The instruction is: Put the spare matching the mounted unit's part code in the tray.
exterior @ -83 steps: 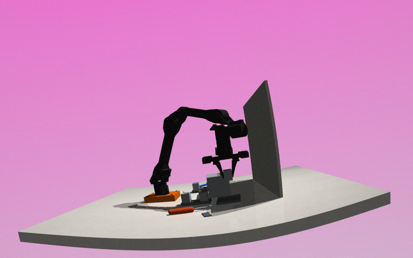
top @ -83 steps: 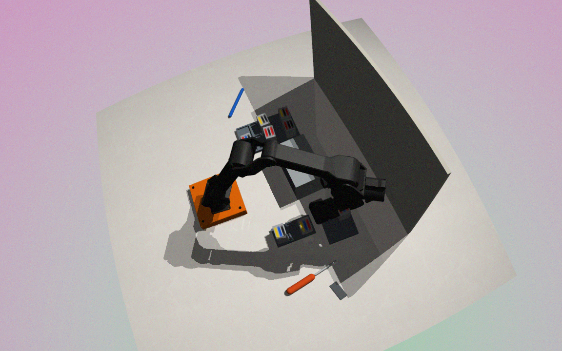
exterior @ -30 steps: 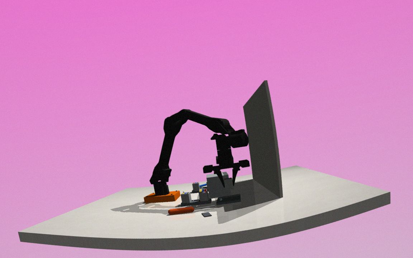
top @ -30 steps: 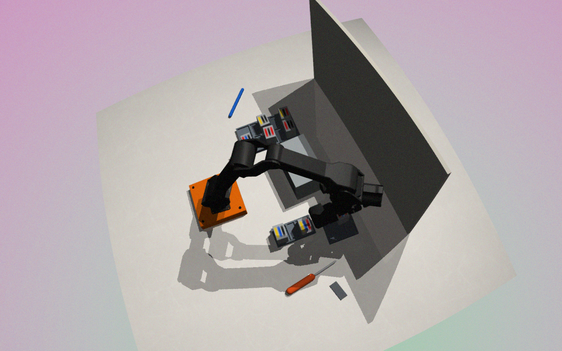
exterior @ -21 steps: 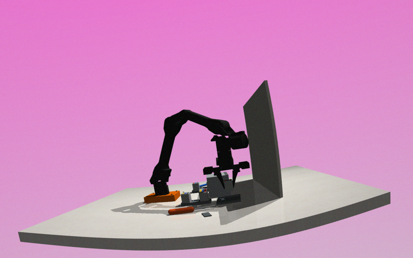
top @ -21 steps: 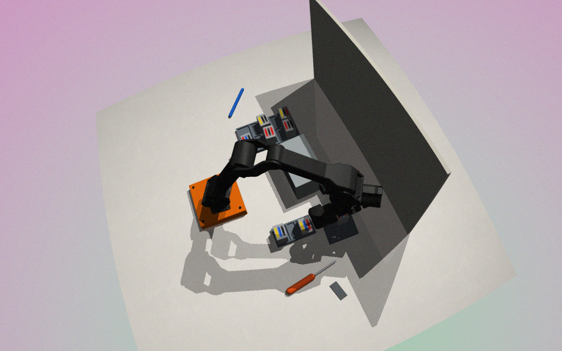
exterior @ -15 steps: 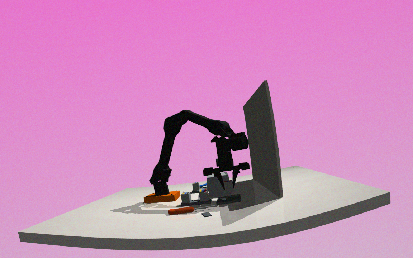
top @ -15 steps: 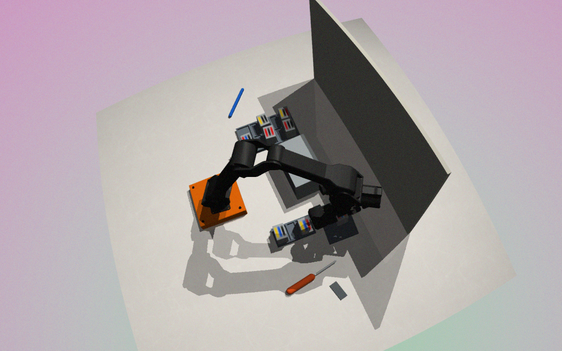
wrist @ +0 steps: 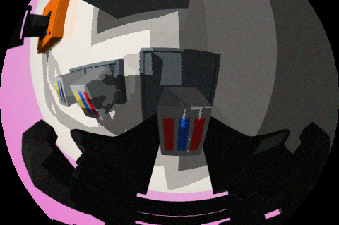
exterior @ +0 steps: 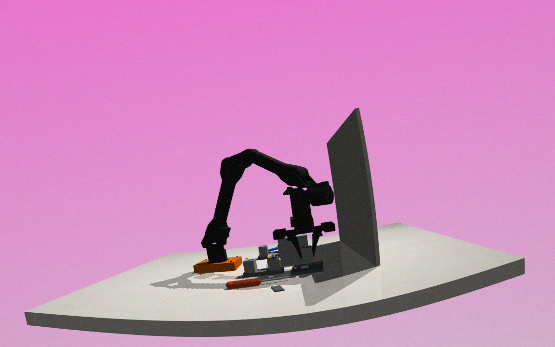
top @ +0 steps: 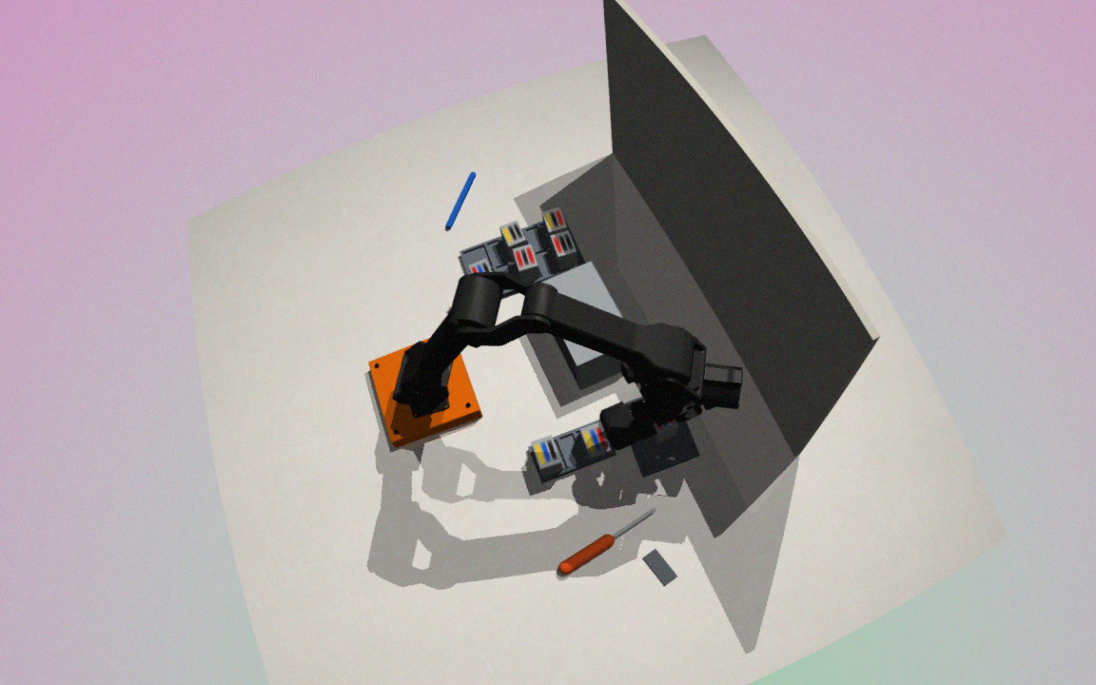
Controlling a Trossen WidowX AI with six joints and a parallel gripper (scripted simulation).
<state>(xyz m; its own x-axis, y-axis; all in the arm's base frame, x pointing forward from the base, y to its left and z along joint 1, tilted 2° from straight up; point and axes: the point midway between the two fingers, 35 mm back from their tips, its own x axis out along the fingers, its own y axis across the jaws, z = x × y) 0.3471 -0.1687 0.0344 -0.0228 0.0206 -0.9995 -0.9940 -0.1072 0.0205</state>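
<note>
The dark flat tray lies 40 mm below my gripper tip. Round my gripper tip: grey unit: 60 mm behind, 210 mm to the left, 10 mm above; grey spare: 20 mm above; holder: 140 mm behind, 10 mm to the left, 30 mm below.
</note>
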